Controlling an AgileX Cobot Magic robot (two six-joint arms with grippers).
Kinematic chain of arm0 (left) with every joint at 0, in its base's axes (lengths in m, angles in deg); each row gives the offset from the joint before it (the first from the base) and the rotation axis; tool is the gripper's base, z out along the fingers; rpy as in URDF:
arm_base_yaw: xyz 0 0 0.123 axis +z
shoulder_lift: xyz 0 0 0 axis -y
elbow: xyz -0.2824 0 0.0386 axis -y
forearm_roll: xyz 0.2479 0 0.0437 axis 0.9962 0 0.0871
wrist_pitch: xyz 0 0 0 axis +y
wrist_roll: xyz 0.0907 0 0.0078 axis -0.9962 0 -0.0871
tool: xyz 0 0 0 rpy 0 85 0
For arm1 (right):
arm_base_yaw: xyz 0 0 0.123 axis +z
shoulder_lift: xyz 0 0 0 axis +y
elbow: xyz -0.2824 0 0.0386 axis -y
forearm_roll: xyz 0.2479 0 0.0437 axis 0.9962 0 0.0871
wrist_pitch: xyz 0 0 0 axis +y
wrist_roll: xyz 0.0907 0 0.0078 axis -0.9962 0 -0.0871
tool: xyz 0 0 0 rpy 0 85 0
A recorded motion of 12 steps. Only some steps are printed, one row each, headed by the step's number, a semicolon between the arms.
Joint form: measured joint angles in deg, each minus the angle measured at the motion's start. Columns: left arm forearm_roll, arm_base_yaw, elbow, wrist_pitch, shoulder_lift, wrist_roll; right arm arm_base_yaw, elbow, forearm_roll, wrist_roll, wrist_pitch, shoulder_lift.
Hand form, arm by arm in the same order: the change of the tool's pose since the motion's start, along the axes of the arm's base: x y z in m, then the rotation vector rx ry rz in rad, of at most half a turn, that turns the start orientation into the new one. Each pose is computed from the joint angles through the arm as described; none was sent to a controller.
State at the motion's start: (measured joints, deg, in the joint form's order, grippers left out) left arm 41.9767 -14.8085 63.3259 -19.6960 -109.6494 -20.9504; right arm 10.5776 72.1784 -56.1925 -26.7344 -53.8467 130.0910
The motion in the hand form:
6: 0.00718 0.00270 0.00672 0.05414 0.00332 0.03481; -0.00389 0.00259 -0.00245 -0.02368 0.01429 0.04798
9: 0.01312 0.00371 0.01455 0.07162 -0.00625 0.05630; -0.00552 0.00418 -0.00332 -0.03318 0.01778 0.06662
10: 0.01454 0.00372 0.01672 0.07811 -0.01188 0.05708; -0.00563 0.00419 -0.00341 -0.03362 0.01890 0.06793
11: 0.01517 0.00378 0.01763 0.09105 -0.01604 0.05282; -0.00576 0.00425 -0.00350 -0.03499 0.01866 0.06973
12: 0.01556 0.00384 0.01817 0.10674 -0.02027 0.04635; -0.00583 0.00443 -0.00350 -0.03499 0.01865 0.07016
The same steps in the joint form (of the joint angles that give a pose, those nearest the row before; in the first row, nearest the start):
6: 0.11 -0.07 2.50 4.92 0.00 -0.85; 0.09 0.00 -3.74 -1.54 0.00 0.00
9: 0.20 -0.07 4.59 7.36 0.00 -0.91; 0.23 0.00 -5.03 -1.96 0.00 0.00
10: 0.55 -0.07 5.12 7.80 0.00 -0.90; 0.22 0.00 -5.16 -2.06 0.00 0.00
11: 1.32 -0.07 5.41 8.17 0.00 -0.90; 0.22 0.00 -5.29 -2.06 0.00 0.00
12: 2.28 -0.07 5.62 8.52 0.00 -0.92; 0.25 0.00 -5.29 -2.06 0.00 0.00

